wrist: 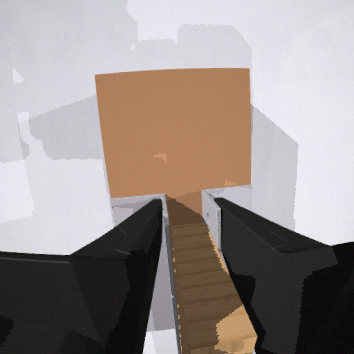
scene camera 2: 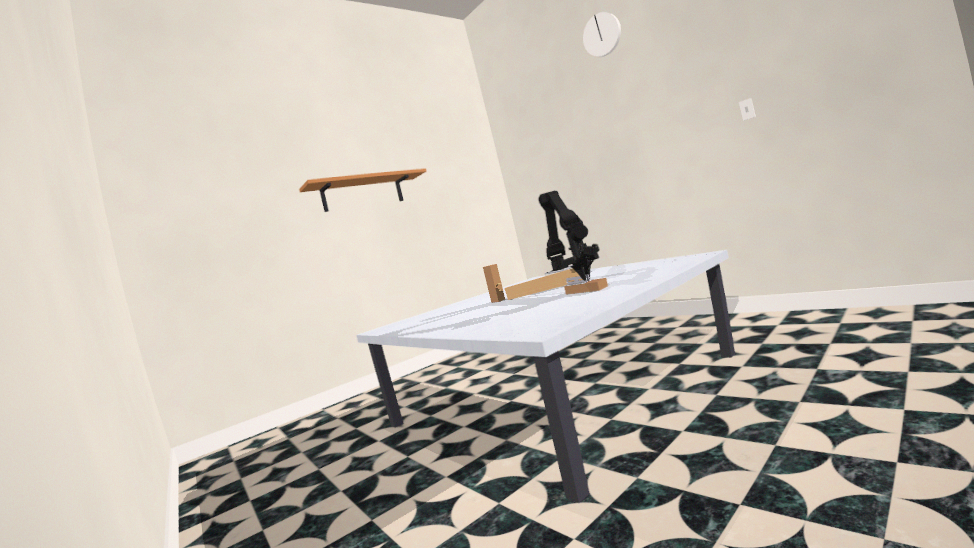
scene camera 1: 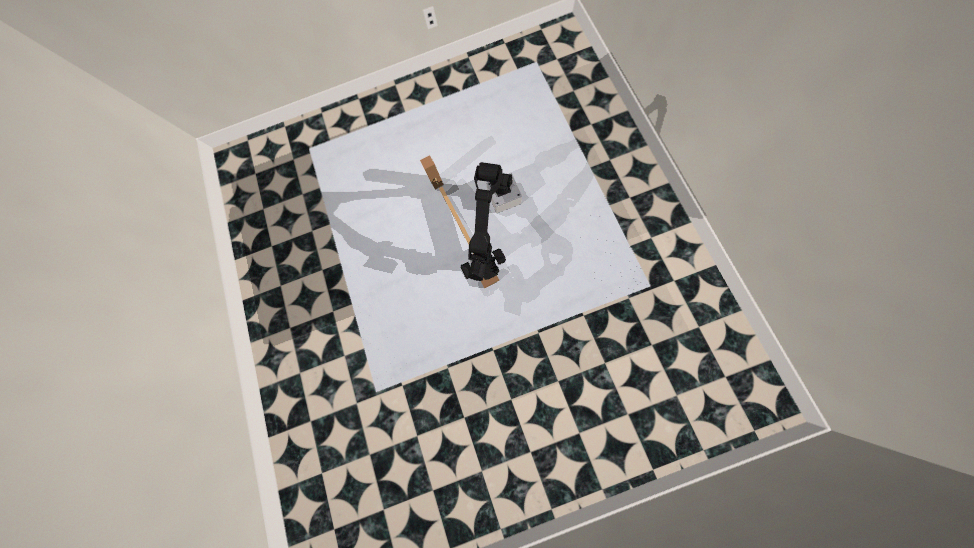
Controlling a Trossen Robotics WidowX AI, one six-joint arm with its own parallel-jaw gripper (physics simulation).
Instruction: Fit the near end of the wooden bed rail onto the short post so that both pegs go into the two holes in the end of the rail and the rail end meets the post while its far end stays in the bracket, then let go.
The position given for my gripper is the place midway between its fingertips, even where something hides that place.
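Observation:
Wooden bed rail [scene camera 2: 558, 279], also [wrist: 208, 306]. Flat brown post [wrist: 176, 131]. Grey guide plate [wrist: 163, 312]. My gripper [scene camera 2: 586, 279], also [wrist: 187, 206].

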